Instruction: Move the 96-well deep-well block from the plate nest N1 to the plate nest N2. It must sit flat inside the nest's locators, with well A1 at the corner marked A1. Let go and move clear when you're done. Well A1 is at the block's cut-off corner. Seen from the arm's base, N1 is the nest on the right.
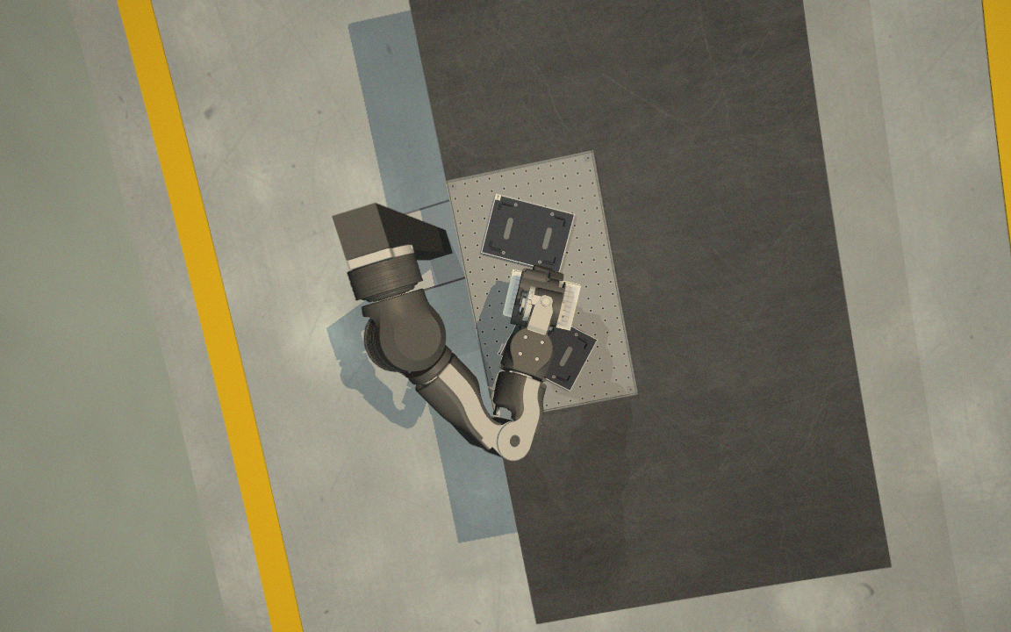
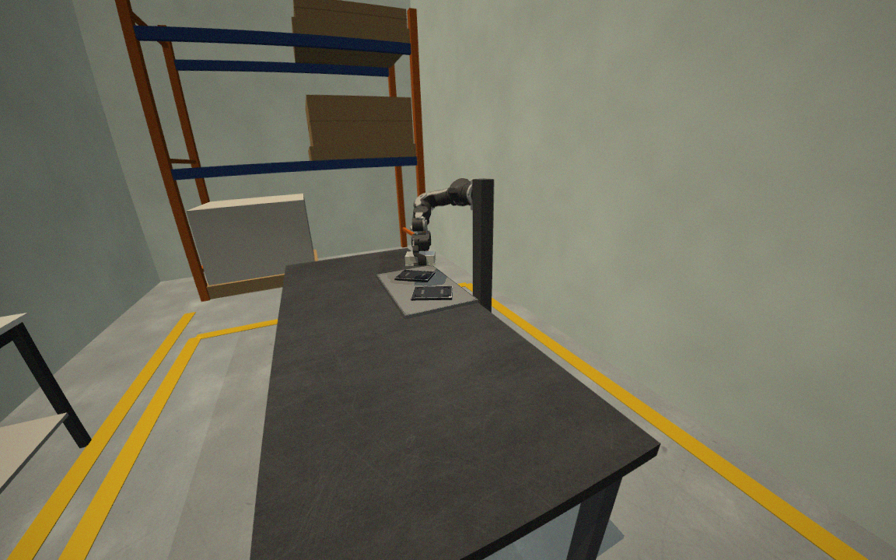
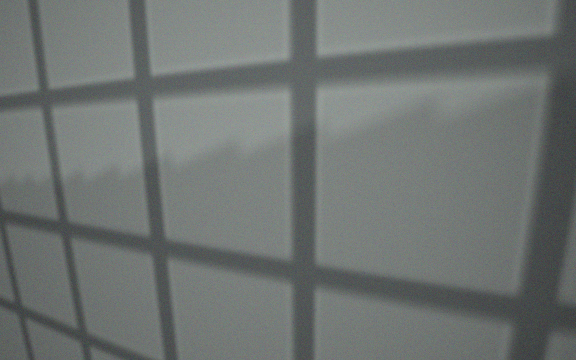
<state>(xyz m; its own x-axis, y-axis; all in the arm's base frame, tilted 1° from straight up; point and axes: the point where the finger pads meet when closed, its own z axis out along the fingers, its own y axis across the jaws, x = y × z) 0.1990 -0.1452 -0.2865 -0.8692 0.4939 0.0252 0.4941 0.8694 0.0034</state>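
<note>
My hand is 100 mm above the A1 corner mark, 30 mm past it and 10 mm to the left of it. Round my hand: cream 96-well deep-well block: 20 mm above.
</note>
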